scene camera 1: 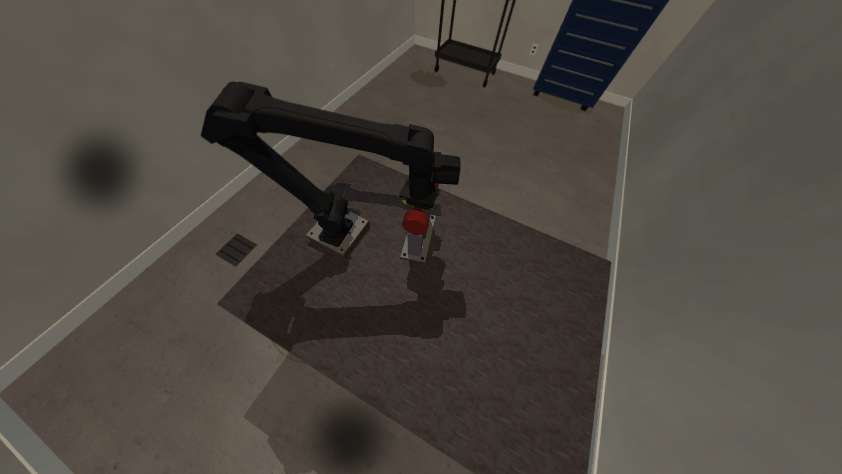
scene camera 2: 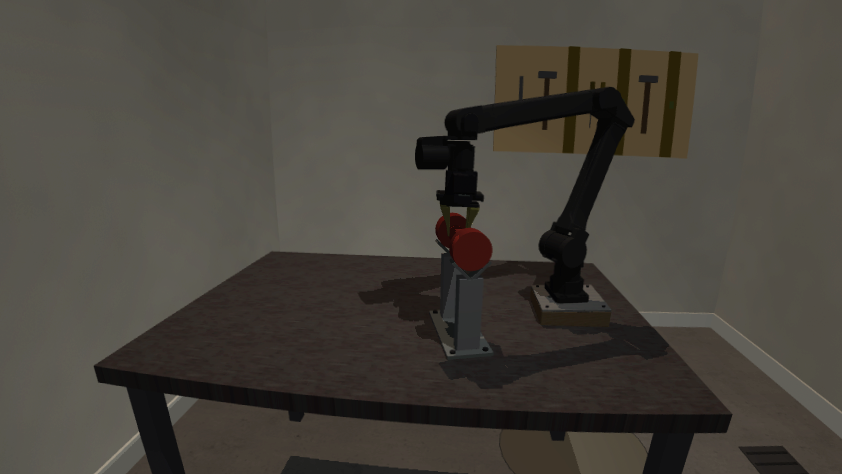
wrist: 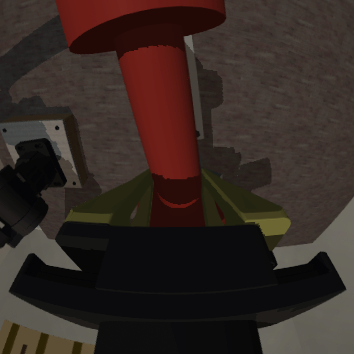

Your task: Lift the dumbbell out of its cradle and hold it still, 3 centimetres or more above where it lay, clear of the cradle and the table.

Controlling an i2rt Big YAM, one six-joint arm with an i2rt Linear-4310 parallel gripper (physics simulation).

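Pixels of known places: gripper, fingertip midpoint: [scene camera 1: 418, 212] [wrist: 176, 174]; arm's base at its link origin: [scene camera 1: 336, 230] [scene camera 2: 565, 294] [wrist: 42, 162].
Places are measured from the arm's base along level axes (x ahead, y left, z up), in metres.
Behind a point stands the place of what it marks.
The red dumbbell [scene camera 1: 415, 222] @(x 0.316, y 0.029, z 0.213 m) [scene camera 2: 471, 249] @(x 0.289, y 0.218, z 0.188 m) [wrist: 165, 110] @(x 0.300, y 0.144, z 0.202 m) lies level in the grey cradle [scene camera 1: 415, 245] @(x 0.318, y 0.036, z 0.050 m) [scene camera 2: 469, 312] @(x 0.288, y 0.219, z 0.052 m). In the scene camera 2 view its near weight rests in the V-shaped top of the front post. My gripper [scene camera 1: 417, 207] @(x 0.305, y 0.088, z 0.182 m) [scene camera 2: 459, 230] @(x 0.305, y 0.088, z 0.182 m) [wrist: 176, 174] @(x 0.305, y 0.088, z 0.182 m) points straight down over the handle between the two weights. Its yellowish fingers are shut on the handle, one on each side, and touch it in the wrist view. The fingertips are partly hidden behind the near weight in the scene camera 2 view, and mostly hidden in the scene camera 1 view.
The cradle stands on the dark table [scene camera 1: 518, 294] @(x 0.735, y 0.038, z -0.044 m) [scene camera 2: 265, 335] @(x 0.751, y 0.155, z -0.044 m). The arm's base block [scene camera 2: 575, 318] @(x 0.007, y 0.100, z -0.023 m) stands beside the cradle, on its right in the scene camera 2 view. A tool board [scene camera 2: 530, 138] hangs on the wall. A blue cabinet [scene camera 1: 580, 64] and a dark shelf [scene camera 1: 468, 56] stand far back.
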